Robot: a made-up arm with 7 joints. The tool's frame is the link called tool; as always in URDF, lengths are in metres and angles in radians. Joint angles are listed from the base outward. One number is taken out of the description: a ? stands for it. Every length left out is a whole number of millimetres.
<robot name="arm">
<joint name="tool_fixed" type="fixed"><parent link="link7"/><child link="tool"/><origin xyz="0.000 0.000 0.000" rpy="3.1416 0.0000 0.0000"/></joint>
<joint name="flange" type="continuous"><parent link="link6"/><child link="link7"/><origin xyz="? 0.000 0.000" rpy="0.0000 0.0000 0.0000"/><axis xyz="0 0 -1"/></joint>
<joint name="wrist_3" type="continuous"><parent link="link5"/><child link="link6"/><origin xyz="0.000 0.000 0.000" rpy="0.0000 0.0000 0.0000"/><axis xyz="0 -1 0"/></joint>
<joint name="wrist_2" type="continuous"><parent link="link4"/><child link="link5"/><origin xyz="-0.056 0.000 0.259" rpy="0.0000 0.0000 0.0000"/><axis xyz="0 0 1"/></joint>
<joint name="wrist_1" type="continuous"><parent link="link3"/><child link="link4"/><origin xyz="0.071 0.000 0.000" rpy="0.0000 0.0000 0.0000"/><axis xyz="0 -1 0"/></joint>
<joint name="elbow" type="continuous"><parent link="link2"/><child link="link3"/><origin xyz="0.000 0.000 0.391" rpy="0.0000 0.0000 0.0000"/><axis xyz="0 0 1"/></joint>
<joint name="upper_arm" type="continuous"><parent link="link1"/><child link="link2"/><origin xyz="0.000 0.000 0.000" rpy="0.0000 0.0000 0.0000"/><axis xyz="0 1 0"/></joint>
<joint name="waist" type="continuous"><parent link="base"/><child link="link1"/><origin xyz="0.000 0.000 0.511" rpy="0.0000 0.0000 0.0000"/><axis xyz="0 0 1"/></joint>
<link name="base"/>
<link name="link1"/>
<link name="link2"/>
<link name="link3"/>
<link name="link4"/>
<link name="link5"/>
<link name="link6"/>
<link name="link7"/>
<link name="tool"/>
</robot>
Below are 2 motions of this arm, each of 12 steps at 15 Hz.
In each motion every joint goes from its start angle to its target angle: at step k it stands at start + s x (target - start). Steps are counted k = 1, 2, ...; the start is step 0. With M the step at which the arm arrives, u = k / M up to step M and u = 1 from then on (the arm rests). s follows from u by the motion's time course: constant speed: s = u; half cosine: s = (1 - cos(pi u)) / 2; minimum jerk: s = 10 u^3 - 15 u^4 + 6 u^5.
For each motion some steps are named. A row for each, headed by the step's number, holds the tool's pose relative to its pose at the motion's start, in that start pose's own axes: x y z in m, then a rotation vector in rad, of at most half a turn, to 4 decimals.
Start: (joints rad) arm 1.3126 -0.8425 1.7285 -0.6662 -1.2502 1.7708 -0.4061
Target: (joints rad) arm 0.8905 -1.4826 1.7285 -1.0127 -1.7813 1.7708 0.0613
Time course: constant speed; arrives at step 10
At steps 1, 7, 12:
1: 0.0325 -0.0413 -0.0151 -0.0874 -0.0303 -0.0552
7: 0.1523 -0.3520 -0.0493 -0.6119 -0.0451 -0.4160
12: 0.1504 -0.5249 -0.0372 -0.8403 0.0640 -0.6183

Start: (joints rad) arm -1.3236 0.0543 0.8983 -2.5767 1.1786 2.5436 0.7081
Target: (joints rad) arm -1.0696 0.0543 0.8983 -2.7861 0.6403 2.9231 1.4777
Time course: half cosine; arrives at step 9
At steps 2, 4, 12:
2: -0.0065 0.0034 0.0054 -0.0320 0.0579 0.0250
4: -0.0241 0.0132 0.0193 -0.0805 0.2000 0.0713
12: -0.0618 0.0412 0.0464 -0.0630 0.4160 0.0989

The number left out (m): 0.071
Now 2 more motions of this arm.
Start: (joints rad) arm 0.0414 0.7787 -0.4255 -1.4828 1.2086 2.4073 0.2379
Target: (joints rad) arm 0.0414 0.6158 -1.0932 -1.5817 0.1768 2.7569 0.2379
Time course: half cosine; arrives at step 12
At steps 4, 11, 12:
4: 0.0289 -0.0027 -0.0705 -0.1507 0.2840 -0.1486
11: 0.0557 0.0165 -0.2687 -0.7097 0.9667 -0.4937
12: 0.0556 0.0176 -0.2729 -0.7250 0.9784 -0.5003

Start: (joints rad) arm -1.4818 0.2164 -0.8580 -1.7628 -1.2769 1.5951 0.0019
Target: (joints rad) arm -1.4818 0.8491 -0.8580 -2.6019 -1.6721 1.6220 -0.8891
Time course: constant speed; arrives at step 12
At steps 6, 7, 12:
6: 0.0520 -0.2239 0.0167 -0.3525 -0.2933 -1.0476
7: 0.0481 -0.2575 0.0259 -0.3968 -0.3583 -1.2220
12: -0.0162 -0.3894 0.0809 -0.5359 -0.7540 -2.0848

